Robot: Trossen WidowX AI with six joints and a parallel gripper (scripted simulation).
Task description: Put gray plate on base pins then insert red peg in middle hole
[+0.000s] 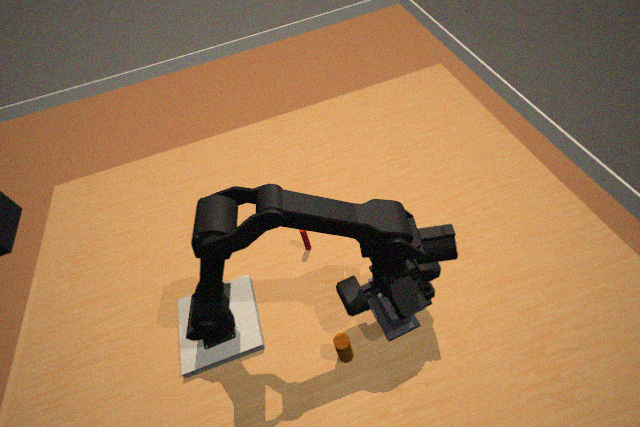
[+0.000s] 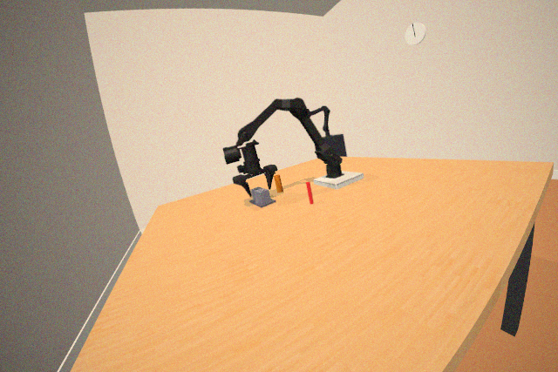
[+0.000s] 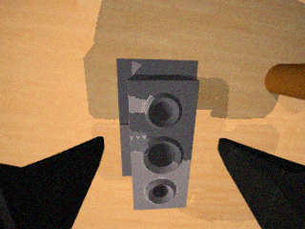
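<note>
My gripper tip is now 1 cm below the gray plate. From my gripper tip the other things lie so: orange cylinder (12 cm behind, 5 cm to the right); then red peg (11 cm behind, 20 cm to the left); then dark flat base (3 cm below).
</note>
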